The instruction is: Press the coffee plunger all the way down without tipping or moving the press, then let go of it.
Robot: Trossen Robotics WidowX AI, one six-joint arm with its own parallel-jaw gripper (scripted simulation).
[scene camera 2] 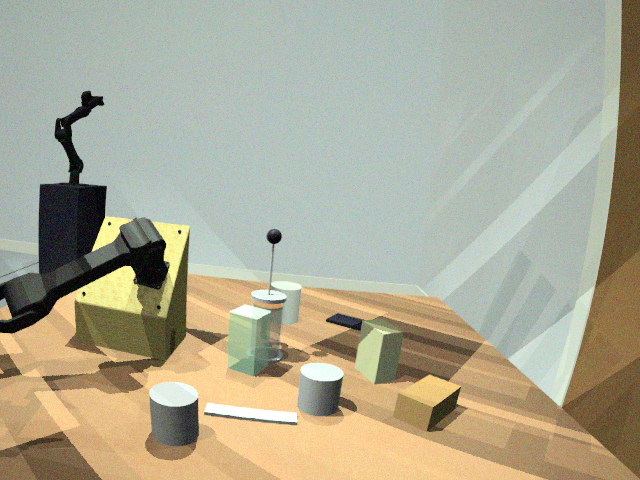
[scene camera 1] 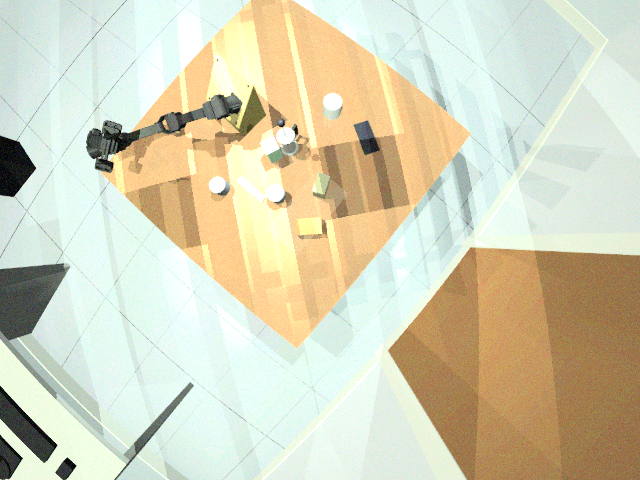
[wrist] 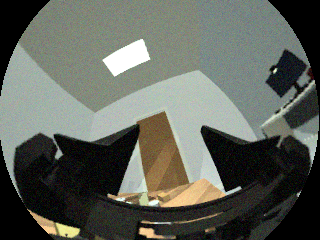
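Labels:
Scene camera 1 shows the gripper, and so does the wrist view; on the gripper, (scene camera 1: 102,159) and (wrist: 239,162) are the same spot. In scene camera 2 the gripper is out of frame.

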